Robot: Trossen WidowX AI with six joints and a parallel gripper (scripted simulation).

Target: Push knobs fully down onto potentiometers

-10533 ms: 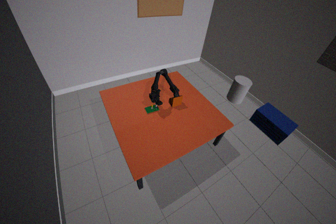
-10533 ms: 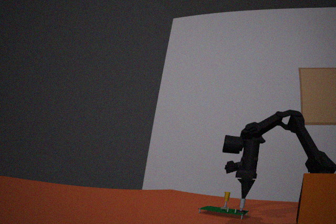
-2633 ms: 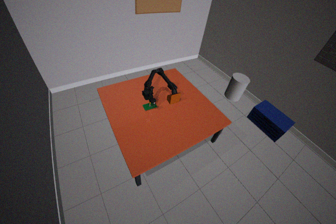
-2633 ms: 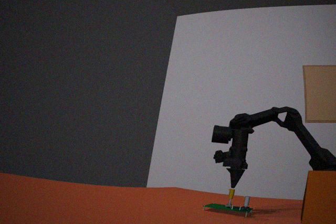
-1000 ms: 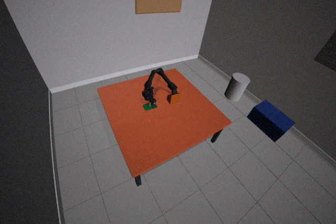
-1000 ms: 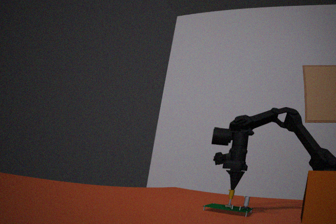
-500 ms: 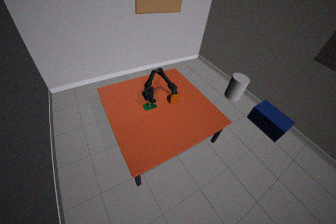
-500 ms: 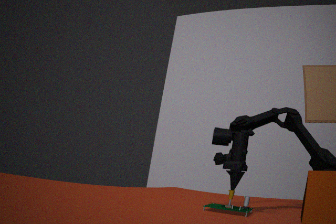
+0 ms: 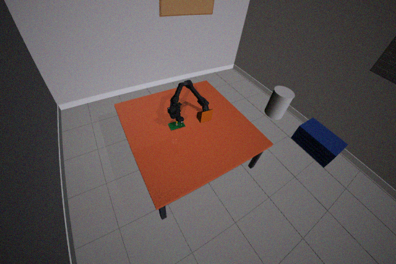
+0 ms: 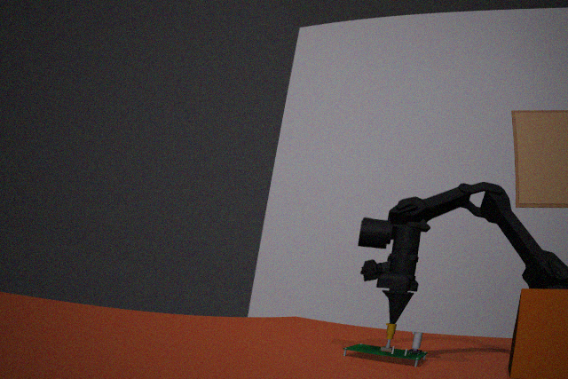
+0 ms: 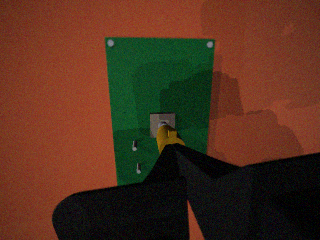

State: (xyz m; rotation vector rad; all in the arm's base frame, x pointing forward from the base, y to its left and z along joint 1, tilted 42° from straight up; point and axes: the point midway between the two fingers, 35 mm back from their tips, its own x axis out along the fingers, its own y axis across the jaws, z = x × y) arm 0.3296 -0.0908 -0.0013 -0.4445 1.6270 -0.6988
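Right now my gripper tip is 60 mm past the grey knob, 30 mm above it and 10 mm to the right of it. From my gripper tip the other things lie so: yellow knob (10 mm below).
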